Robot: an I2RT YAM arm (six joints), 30 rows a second.
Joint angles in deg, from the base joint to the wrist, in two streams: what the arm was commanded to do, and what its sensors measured. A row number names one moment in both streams.
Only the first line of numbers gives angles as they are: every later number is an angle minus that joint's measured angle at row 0.
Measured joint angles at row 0:
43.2 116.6 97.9 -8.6 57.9 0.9
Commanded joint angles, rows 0 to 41:
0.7 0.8 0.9 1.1 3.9 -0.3
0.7 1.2 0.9 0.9 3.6 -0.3
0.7 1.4 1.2 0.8 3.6 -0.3
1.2 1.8 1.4 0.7 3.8 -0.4
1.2 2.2 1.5 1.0 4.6 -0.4
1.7 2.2 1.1 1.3 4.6 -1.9
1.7 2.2 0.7 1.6 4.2 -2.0
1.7 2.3 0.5 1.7 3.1 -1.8
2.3 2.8 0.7 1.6 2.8 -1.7
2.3 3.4 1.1 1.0 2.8 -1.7
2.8 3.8 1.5 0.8 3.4 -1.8
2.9 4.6 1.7 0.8 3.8 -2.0
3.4 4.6 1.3 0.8 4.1 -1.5
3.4 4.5 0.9 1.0 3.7 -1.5
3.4 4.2 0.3 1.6 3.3 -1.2
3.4 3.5 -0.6 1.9 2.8 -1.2
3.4 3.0 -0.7 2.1 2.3 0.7
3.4 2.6 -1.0 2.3 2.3 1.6
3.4 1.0 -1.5 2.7 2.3 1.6
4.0 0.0 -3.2 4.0 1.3 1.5
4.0 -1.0 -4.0 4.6 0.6 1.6
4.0 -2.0 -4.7 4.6 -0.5 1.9
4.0 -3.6 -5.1 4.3 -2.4 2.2
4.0 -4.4 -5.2 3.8 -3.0 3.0
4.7 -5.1 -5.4 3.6 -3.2 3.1
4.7 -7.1 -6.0 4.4 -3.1 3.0
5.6 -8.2 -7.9 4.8 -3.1 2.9
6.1 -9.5 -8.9 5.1 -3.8 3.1
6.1 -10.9 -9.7 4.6 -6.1 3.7
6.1 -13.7 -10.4 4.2 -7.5 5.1
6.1 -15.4 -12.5 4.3 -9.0 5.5
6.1 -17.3 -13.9 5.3 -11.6 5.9
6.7 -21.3 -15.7 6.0 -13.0 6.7
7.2 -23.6 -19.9 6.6 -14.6 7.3
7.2 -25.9 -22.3 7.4 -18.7 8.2
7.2 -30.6 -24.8 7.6 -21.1 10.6
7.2 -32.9 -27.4 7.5 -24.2 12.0
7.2 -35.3 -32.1 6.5 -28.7 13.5
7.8 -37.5 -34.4 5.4 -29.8 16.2
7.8 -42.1 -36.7 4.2 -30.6 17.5
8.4 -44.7 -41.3 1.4 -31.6 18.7
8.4 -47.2 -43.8 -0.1 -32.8 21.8
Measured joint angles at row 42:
7.5 -42.5 -37.5 4.2 -25.3 13.9
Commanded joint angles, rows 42 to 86:
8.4 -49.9 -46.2 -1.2 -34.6 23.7
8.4 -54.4 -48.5 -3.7 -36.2 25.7
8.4 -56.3 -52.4 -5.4 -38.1 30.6
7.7 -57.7 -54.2 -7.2 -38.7 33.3
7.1 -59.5 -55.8 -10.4 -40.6 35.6
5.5 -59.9 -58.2 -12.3 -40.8 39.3
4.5 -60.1 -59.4 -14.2 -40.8 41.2
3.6 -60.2 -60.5 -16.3 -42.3 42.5
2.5 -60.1 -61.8 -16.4 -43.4 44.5
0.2 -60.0 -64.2 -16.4 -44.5 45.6
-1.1 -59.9 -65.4 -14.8 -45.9 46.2
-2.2 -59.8 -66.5 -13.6 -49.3 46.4
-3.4 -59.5 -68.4 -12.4 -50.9 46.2
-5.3 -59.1 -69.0 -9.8 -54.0 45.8
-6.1 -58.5 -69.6 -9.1 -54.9 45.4
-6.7 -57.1 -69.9 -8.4 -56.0 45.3
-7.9 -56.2 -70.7 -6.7 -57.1 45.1
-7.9 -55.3 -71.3 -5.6 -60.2 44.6
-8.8 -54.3 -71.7 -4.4 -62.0 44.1
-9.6 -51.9 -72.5 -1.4 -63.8 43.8
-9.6 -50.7 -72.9 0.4 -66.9 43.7
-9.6 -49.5 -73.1 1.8 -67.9 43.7
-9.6 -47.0 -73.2 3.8 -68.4 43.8
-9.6 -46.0 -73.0 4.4 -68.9 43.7
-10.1 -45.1 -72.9 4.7 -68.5 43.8
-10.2 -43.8 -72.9 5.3 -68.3 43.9
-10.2 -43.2 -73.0 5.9 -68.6 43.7
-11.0 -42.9 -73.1 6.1 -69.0 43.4
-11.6 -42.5 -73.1 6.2 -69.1 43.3
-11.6 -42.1 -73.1 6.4 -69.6 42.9
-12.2 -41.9 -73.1 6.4 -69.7 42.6
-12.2 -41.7 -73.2 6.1 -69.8 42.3
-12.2 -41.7 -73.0 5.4 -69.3 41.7
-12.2 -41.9 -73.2 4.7 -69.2 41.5
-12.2 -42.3 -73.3 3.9 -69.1 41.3
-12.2 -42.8 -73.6 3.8 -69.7 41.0
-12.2 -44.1 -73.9 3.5 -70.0 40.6
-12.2 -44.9 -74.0 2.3 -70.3 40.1
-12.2 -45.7 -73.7 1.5 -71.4 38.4
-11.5 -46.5 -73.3 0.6 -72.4 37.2
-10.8 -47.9 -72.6 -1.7 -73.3 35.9
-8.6 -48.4 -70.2 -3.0 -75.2 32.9
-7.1 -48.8 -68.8 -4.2 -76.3 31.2
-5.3 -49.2 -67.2 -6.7 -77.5 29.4
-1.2 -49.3 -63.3 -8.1 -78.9 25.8
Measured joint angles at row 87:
-7.5 -48.0 -70.1 -1.6 -73.5 35.7
